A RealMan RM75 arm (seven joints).
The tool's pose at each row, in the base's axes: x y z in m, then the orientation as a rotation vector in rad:
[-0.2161 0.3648 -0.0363 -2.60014 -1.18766 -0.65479]
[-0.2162 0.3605 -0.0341 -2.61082 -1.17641 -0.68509]
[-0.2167 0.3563 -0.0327 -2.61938 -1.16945 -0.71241]
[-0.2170 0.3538 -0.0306 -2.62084 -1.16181 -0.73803]
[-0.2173 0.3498 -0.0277 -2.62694 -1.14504 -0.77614]
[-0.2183 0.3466 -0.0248 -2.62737 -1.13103 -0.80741]
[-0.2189 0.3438 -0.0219 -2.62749 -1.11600 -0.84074]
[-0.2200 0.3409 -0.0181 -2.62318 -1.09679 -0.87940]
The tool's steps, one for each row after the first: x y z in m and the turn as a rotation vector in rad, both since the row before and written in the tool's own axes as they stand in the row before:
[-0.0019 0.0027 -0.0035 -0.02046 0.01279 0.00502]
[-0.0024 0.0024 -0.0029 -0.01832 0.01116 0.00217]
[-0.0008 0.0015 -0.0028 -0.01191 0.01376 0.00229]
[-0.0013 0.0026 -0.0040 -0.02032 0.01938 0.00719]
[-0.0011 0.0016 -0.0040 -0.01332 0.01800 0.00576]
[-0.0005 0.0017 -0.0037 -0.01425 0.01918 0.00607]
[-0.0003 0.0015 -0.0047 -0.01325 0.02458 0.00804]

